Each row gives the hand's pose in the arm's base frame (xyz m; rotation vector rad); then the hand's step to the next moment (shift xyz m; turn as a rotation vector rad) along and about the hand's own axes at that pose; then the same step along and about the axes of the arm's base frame.
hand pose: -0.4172 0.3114 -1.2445 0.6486 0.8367 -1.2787
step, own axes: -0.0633 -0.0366 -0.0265 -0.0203 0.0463 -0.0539
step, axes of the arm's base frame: -0.0454 0.0496 0.0390 0.0345 0.0637 -0.0147
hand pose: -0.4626 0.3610 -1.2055 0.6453 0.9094 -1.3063
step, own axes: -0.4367 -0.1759 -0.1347 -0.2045 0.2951 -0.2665
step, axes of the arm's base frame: -0.2057 0.3104 0.3180 0.2338 0.3810 0.0098
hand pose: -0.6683 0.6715 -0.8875 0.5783 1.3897 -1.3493
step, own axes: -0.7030 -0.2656 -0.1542 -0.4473 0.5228 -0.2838
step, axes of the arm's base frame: -0.0641 0.3007 0.7029 0.5062 0.5295 0.1318
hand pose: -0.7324 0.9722 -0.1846 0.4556 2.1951 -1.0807
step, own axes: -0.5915 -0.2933 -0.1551 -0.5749 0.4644 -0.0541
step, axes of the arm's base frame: 0.2110 -0.0679 0.6410 0.6579 0.3076 0.1472
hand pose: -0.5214 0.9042 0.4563 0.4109 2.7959 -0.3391
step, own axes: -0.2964 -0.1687 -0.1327 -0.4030 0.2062 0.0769
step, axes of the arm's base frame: 0.1853 -0.1931 0.2495 0.4529 0.0734 0.0188
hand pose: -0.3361 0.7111 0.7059 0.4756 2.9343 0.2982
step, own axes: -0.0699 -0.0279 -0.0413 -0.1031 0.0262 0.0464
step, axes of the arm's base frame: 0.0498 -0.0558 0.0422 0.1129 -0.0014 -0.0269
